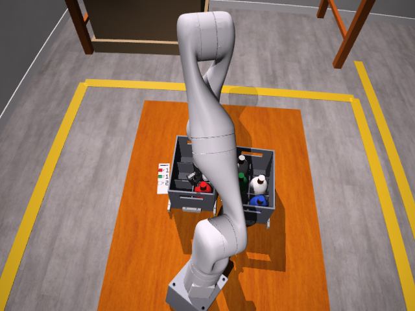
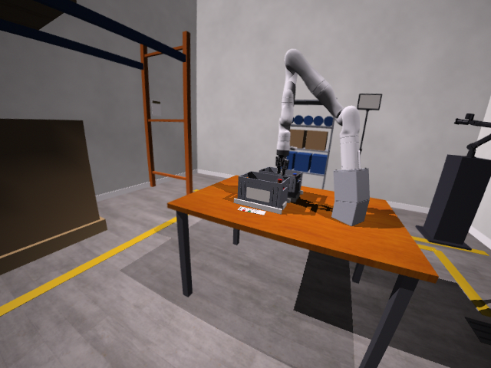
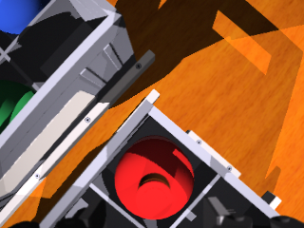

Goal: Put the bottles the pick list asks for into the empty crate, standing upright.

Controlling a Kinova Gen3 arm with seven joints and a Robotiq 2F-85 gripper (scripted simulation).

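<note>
Now: hand 50 mm short of the green bottle, 150 mm to the left of it and 120 mm above it. Round my hand: pick list: 100 mm ahead, 190 mm to the left, 210 mm below; then blue bottle: 50 mm behind, 230 mm to the right, 120 mm below; then red bottle: 120 mm below.
</note>
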